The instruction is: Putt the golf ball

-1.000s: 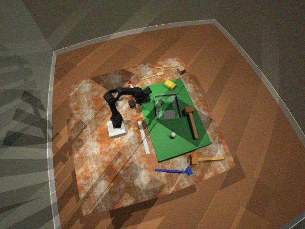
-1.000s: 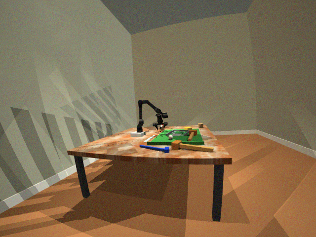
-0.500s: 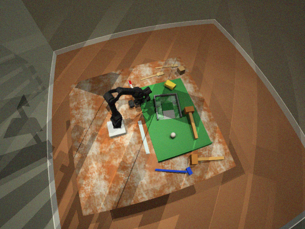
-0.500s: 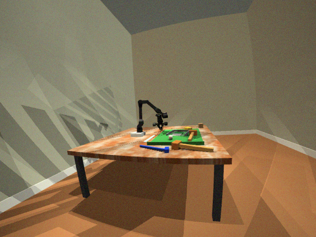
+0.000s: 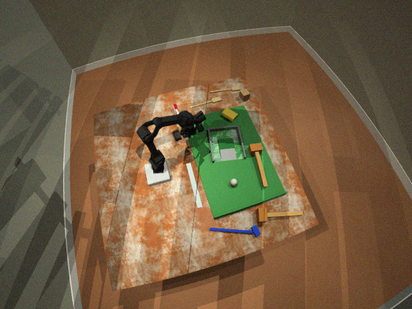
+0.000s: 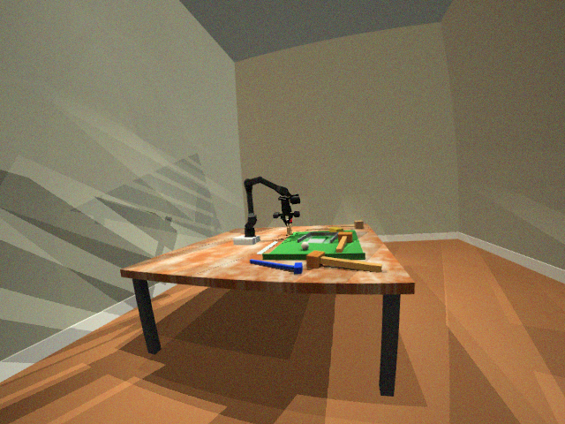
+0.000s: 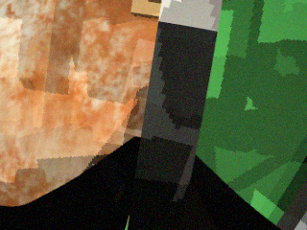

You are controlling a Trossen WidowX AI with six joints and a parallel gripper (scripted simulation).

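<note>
Right now the white strip is 1 cm ahead of my gripper tip, 31 cm to the right of it and 8 cm below it. Round my gripper tip: yellow block (31 cm ahead, 19 cm to the left, 7 cm below); then green mat (27 cm ahead, 13 cm to the right, 8 cm below); then red putter (4 cm behind, 11 cm to the left, 3 cm above).
</note>
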